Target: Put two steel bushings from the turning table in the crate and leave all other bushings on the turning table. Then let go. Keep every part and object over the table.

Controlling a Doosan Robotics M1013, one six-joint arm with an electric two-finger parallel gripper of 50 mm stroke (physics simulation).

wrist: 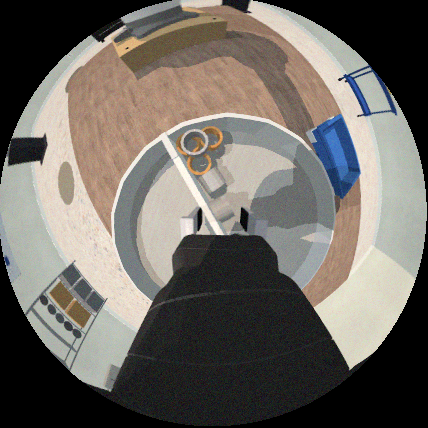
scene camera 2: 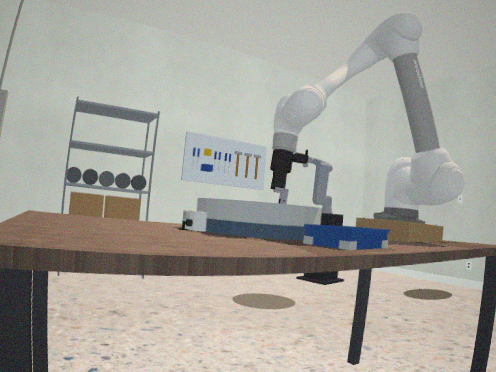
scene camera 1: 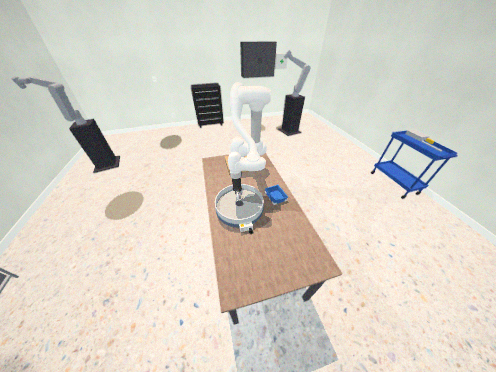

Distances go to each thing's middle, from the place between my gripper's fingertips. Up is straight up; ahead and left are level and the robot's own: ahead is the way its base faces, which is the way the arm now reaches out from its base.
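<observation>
Blue crate [scene camera 2: 343, 237]: my gripper is 340 mm to the right of it, 70 mm higher than it and 100 mm short of it.
</observation>
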